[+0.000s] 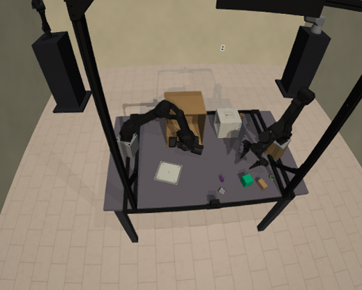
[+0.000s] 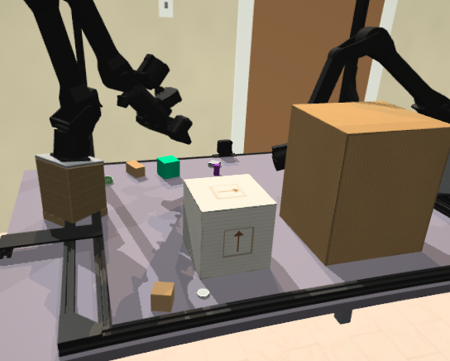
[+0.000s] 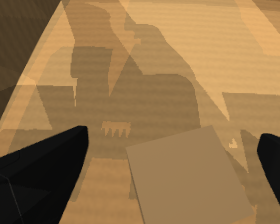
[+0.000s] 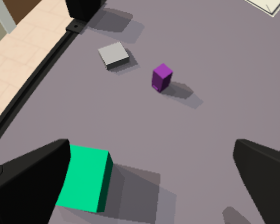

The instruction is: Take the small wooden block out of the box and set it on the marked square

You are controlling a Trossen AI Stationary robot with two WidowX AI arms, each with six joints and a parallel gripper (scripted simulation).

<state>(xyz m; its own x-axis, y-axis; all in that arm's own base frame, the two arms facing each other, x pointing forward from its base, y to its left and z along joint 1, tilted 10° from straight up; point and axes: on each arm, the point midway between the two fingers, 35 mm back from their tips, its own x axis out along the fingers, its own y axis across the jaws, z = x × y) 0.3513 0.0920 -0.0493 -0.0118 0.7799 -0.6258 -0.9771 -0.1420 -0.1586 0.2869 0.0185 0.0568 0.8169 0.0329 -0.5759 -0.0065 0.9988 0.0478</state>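
The marked square is 23 cm behind my left hand, 9 cm to the left of it and 4 cm below it. From my left hand the other things lie so: purple piece: 29 cm behind, 23 cm to the right, 3 cm below; box floor: 9 cm ahead, 4 cm below; grey piece: 36 cm behind, 22 cm to the right, 3 cm below.
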